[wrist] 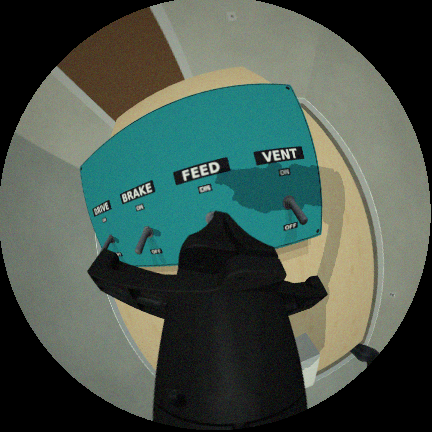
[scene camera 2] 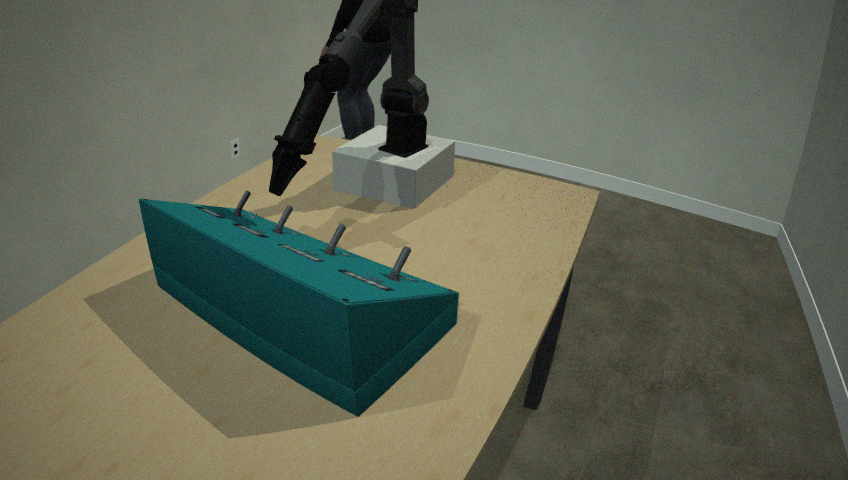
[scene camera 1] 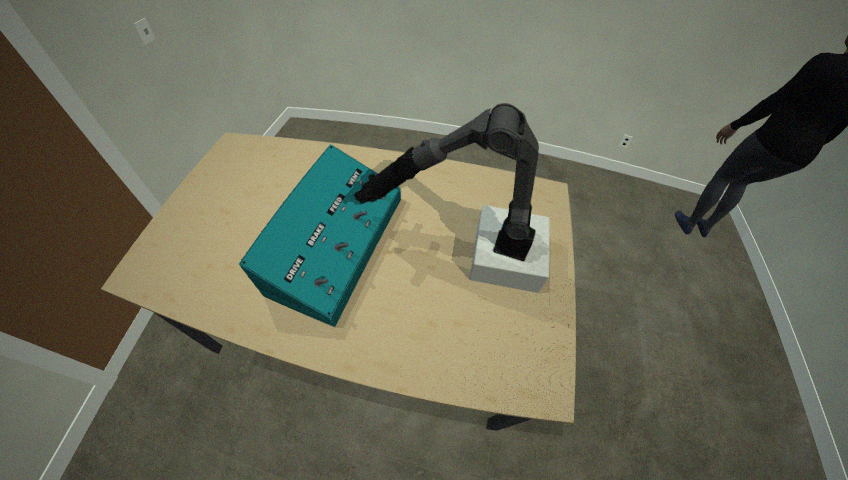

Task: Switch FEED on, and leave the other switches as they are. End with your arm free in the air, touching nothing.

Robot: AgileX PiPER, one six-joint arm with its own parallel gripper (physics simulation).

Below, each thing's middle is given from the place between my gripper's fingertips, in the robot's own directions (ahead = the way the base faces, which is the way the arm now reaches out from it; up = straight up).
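My hand is 7 cm above the teal switch box (scene camera 2: 347, 328), and it is also 8 cm to the right of the box and 8 cm short of it.
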